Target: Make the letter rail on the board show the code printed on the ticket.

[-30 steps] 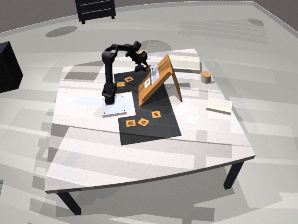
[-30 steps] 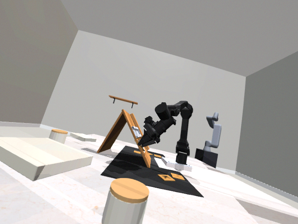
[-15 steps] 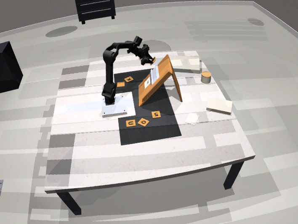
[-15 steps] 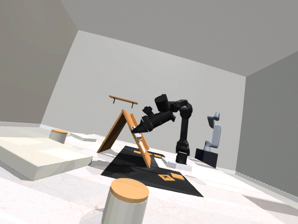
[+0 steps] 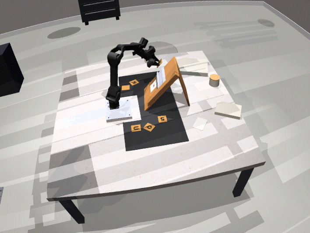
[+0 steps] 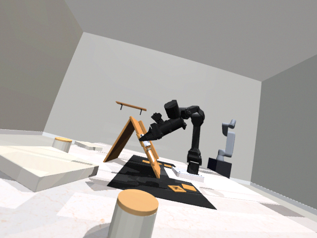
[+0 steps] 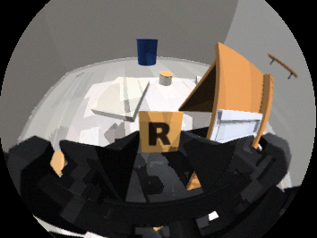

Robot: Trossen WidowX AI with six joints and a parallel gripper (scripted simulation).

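My gripper tip is now 8 cm past the white ticket, 16 cm to the left of it and 7 cm above it. Round my gripper tip: orange letter tile right at my gripper tip; then black mat 17 cm behind, 25 cm to the right, 16 cm below; then white card 15 cm ahead, 52 cm to the right, 16 cm below.
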